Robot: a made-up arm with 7 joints. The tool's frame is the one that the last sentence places.
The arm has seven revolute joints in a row. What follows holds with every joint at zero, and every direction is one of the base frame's.
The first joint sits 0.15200 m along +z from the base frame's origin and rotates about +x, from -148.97 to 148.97 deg.
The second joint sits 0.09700 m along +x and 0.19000 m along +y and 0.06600 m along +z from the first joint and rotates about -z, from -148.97 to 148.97 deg.
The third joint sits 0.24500 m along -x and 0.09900 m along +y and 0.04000 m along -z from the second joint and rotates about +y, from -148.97 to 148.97 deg.
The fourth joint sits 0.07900 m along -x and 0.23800 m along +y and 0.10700 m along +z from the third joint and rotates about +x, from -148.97 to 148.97 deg.
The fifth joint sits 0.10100 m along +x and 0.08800 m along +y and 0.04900 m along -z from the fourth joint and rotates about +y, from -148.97 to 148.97 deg.
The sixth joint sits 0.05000 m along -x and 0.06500 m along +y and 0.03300 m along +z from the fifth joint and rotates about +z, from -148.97 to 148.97 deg.
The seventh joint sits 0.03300 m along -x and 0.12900 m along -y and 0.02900 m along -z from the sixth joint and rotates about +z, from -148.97 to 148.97 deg.
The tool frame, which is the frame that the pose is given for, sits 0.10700 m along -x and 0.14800 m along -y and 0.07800 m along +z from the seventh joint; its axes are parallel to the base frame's.
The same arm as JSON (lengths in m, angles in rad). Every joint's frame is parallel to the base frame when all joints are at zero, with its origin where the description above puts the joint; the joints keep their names.
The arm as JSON. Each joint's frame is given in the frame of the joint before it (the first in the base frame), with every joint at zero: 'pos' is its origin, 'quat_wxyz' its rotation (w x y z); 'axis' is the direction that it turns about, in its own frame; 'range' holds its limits. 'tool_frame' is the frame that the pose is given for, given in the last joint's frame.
{
  "length_unit": "m",
  "angle_unit": "rad",
  "joints": [
    {
      "joint": "joint 1",
      "pos": [
        0.0,
        0.0,
        0.152
      ],
      "quat_wxyz": [
        1.0,
        0.0,
        0.0,
        0.0
      ],
      "axis": [
        1.0,
        0.0,
        0.0
      ],
      "range": [
        -2.6,
        2.6
      ]
    },
    {
      "joint": "joint 2",
      "pos": [
        0.097,
        0.19,
        0.066
      ],
      "quat_wxyz": [
        1.0,
        0.0,
        0.0,
        0.0
      ],
      "axis": [
        0.0,
        0.0,
        -1.0
      ],
      "range": [
        -2.6,
        2.6
      ]
    },
    {
      "joint": "joint 3",
      "pos": [
        -0.245,
        0.099,
        -0.04
      ],
      "quat_wxyz": [
        1.0,
        0.0,
        0.0,
        0.0
      ],
      "axis": [
        0.0,
        1.0,
        0.0
      ],
      "range": [
        -2.6,
        2.6
      ]
    },
    {
      "joint": "joint 4",
      "pos": [
        -0.079,
        0.238,
        0.107
      ],
      "quat_wxyz": [
        1.0,
        0.0,
        0.0,
        0.0
      ],
      "axis": [
        1.0,
        0.0,
        0.0
      ],
      "range": [
        -2.6,
        2.6
      ]
    },
    {
      "joint": "joint 5",
      "pos": [
        0.101,
        0.088,
        -0.049
      ],
      "quat_wxyz": [
        1.0,
        0.0,
        0.0,
        0.0
      ],
      "axis": [
        0.0,
        1.0,
        0.0
      ],
      "range": [
        -2.6,
        2.6
      ]
    },
    {
      "joint": "joint 6",
      "pos": [
        -0.05,
        0.065,
        0.033
      ],
      "quat_wxyz": [
        1.0,
        0.0,
        0.0,
        0.0
      ],
      "axis": [
        0.0,
        0.0,
        1.0
      ],
      "range": [
        -2.6,
        2.6
      ]
    },
    {
      "joint": "joint 7",
      "pos": [
        -0.033,
        -0.129,
        -0.029
      ],
      "quat_wxyz": [
        1.0,
        0.0,
        0.0,
        0.0
      ],
      "axis": [
        0.0,
        0.0,
        1.0
      ],
      "range": [
        -2.6,
        2.6
      ]
    }
  ],
  "tool_frame": {
    "pos": [
      -0.107,
      -0.148,
      0.078
    ],
    "quat_wxyz": [
      1.0,
      0.0,
      0.0,
      0.0
    ]
  }
}

